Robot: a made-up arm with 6 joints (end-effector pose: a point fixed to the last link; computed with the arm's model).
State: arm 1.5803 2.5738 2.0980 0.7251 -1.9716 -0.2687
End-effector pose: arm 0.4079 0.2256 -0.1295 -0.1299 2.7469 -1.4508
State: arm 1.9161 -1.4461 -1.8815 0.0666 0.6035 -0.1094
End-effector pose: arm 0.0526 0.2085 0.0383 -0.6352 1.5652 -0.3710
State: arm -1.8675 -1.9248 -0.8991 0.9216 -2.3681 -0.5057
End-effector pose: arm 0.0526 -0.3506 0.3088 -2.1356 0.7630 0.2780
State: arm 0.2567 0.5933 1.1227 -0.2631 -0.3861 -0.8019
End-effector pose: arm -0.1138 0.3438 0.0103 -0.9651 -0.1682 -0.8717
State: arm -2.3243 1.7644 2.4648 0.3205 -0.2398 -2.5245
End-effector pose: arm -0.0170 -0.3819 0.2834 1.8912 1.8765 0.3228
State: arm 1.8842 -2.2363 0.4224 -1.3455 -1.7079 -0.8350
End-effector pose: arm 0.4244 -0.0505 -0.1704 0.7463 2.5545 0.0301
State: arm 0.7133 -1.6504 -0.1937 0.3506 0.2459 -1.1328
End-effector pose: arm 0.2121 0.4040 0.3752 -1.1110 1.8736 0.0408
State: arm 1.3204 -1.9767 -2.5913 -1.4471 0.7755 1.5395
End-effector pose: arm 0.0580 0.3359 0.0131 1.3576 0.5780 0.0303
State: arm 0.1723 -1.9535 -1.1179 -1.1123 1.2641 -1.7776
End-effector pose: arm 0.3730 0.2951 0.5509 -2.1104 0.5291 1.0205
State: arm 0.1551 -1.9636 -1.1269 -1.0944 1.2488 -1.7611
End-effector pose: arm 0.3793 0.2790 0.5526 -2.0503 0.5378 1.0453
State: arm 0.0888 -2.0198 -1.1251 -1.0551 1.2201 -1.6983
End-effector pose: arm 0.4027 0.2330 0.5523 -1.8769 0.5803 1.1205
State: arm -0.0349 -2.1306 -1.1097 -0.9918 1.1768 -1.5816
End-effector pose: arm 0.4400 0.1569 0.5368 -1.5753 0.6603 1.2477
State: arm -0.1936 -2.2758 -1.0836 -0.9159 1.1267 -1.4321
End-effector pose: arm 0.4743 0.0756 0.4969 -1.2090 0.7624 1.4005
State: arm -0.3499 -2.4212 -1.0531 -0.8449 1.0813 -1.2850
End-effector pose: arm 0.4939 0.0155 0.4458 -0.8742 0.8652 1.5474
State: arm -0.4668 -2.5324 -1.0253 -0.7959 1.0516 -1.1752
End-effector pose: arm 0.5012 -0.0159 0.4061 -0.6496 0.9448 1.6581
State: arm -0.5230 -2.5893 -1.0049 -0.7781 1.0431 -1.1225
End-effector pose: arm 0.5039 -0.0257 0.3888 -0.5619 0.9833 1.7121
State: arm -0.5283 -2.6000 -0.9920 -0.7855 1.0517 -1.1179
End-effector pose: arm 0.5059 -0.0231 0.3894 -0.5762 0.9853 1.7167
